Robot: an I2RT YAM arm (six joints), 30 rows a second.
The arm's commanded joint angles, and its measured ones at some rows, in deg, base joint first. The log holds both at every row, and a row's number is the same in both.
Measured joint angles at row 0: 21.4 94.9 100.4 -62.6 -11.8 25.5
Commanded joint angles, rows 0 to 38: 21.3 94.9 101.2 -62.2 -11.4 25.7; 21.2 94.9 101.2 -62.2 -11.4 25.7; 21.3 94.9 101.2 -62.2 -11.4 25.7; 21.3 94.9 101.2 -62.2 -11.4 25.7; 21.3 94.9 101.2 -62.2 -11.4 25.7; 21.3 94.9 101.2 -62.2 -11.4 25.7; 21.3 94.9 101.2 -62.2 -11.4 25.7; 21.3 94.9 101.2 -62.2 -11.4 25.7; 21.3 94.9 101.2 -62.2 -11.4 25.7; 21.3 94.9 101.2 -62.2 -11.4 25.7; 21.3 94.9 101.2 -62.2 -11.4 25.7; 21.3 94.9 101.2 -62.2 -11.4 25.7; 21.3 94.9 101.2 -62.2 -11.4 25.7; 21.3 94.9 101.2 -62.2 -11.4 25.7; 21.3 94.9 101.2 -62.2 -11.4 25.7; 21.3 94.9 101.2 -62.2 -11.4 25.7; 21.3 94.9 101.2 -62.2 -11.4 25.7; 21.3 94.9 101.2 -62.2 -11.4 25.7; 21.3 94.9 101.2 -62.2 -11.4 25.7; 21.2 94.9 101.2 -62.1 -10.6 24.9; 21.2 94.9 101.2 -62.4 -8.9 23.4; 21.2 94.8 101.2 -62.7 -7.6 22.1; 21.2 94.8 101.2 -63.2 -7.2 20.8; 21.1 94.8 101.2 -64.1 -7.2 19.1; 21.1 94.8 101.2 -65.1 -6.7 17.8; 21.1 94.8 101.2 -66.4 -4.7 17.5; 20.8 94.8 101.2 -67.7 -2.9 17.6; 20.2 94.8 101.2 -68.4 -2.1 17.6; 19.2 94.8 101.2 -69.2 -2.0 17.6; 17.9 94.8 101.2 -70.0 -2.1 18.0; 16.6 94.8 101.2 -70.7 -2.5 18.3; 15.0 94.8 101.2 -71.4 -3.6 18.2; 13.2 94.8 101.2 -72.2 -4.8 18.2; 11.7 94.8 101.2 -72.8 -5.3 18.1; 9.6 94.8 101.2 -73.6 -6.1 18.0; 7.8 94.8 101.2 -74.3 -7.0 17.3; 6.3 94.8 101.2 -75.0 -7.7 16.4; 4.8 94.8 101.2 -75.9 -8.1 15.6; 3.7 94.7 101.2 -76.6 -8.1 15.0
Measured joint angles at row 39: 6.7 94.9 100.4 -75.6 -6.3 17.7
